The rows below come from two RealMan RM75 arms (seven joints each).
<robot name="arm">
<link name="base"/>
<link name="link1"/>
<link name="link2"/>
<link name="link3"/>
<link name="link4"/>
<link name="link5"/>
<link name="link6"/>
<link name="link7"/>
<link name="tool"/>
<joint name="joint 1" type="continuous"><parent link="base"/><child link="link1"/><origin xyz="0 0 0.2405" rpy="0 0 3.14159"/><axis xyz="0 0 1"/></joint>
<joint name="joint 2" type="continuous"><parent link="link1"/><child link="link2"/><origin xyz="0 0 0" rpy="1.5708 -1.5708 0"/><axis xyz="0 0 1"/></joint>
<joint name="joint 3" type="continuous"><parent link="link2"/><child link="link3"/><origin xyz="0.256 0 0" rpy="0 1.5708 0"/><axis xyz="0 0 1"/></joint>
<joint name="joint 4" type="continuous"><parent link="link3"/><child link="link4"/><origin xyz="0 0 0" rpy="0 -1.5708 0"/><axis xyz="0 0 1"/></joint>
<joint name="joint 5" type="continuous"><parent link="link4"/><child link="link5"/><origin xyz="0.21 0 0" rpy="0 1.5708 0"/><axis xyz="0 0 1"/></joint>
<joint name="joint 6" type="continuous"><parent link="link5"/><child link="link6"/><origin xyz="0 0 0" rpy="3.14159 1.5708 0"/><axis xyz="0 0 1"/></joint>
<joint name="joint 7" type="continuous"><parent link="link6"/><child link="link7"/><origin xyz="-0.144 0 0" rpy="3.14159 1.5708 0"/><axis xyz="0 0 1"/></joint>
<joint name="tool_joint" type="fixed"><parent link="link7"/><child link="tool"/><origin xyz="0 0 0" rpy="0 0 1.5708"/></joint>
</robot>
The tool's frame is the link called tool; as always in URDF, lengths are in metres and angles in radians. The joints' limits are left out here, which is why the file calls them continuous.
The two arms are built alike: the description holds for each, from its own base.
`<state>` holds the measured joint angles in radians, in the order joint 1, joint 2, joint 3, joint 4, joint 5, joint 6, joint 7, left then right.
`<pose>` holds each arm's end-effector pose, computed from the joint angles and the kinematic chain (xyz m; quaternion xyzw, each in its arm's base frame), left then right.
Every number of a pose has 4 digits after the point. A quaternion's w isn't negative.
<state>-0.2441 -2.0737 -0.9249 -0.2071 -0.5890 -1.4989 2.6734 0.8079 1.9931 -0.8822 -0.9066 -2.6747 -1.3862 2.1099</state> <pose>-0.3213 0.2630 -0.0047 -0.6604 -0.2525 -0.4683 0.5299 0.2318 0.4220 0.0529 -0.9188 0.3022 -0.1208 0.2232</pose>
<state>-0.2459 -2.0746 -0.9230 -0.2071 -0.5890 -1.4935 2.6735 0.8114 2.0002 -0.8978 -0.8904 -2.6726 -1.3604 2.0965</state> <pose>-0.3211 0.2636 -0.0058 -0.6616 -0.2539 -0.4670 0.5288 0.2311 0.4232 0.0461 -0.9218 0.2922 -0.1236 0.2227</pose>
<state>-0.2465 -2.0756 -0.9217 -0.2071 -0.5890 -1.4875 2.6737 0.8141 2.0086 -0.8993 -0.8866 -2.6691 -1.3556 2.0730</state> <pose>-0.3213 0.2639 -0.0069 -0.6626 -0.2560 -0.4652 0.5282 0.2289 0.4229 0.0414 -0.9266 0.2806 -0.1227 0.2180</pose>
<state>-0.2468 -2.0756 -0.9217 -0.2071 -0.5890 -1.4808 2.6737 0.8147 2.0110 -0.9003 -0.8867 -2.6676 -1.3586 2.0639</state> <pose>-0.3219 0.2643 -0.0074 -0.6632 -0.2582 -0.4629 0.5284 0.2281 0.4223 0.0400 -0.9287 0.2762 -0.1230 0.2148</pose>
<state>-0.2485 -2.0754 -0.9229 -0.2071 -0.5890 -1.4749 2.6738 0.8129 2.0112 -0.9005 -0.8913 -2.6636 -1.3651 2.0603</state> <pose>-0.3223 0.2652 -0.0076 -0.6636 -0.2596 -0.4613 0.5287 0.2275 0.4216 0.0402 -0.9297 0.2747 -0.1219 0.2127</pose>
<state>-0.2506 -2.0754 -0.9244 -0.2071 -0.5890 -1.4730 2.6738 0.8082 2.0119 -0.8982 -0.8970 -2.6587 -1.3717 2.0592</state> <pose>-0.3220 0.2660 -0.0076 -0.6635 -0.2595 -0.4612 0.5288 0.2279 0.4203 0.0406 -0.9300 0.2762 -0.1194 0.2111</pose>
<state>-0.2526 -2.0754 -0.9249 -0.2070 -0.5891 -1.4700 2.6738 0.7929 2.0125 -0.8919 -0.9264 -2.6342 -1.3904 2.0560</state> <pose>-0.3219 0.2668 -0.0077 -0.6638 -0.2599 -0.4607 0.5287 0.2264 0.4181 0.0446 -0.9313 0.2770 -0.1066 0.2112</pose>
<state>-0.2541 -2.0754 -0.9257 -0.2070 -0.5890 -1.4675 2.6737 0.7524 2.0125 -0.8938 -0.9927 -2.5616 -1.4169 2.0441</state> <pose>-0.3218 0.2674 -0.0078 -0.6640 -0.2603 -0.4603 0.5287 0.2225 0.4133 0.0525 -0.9352 0.2713 -0.0754 0.2147</pose>
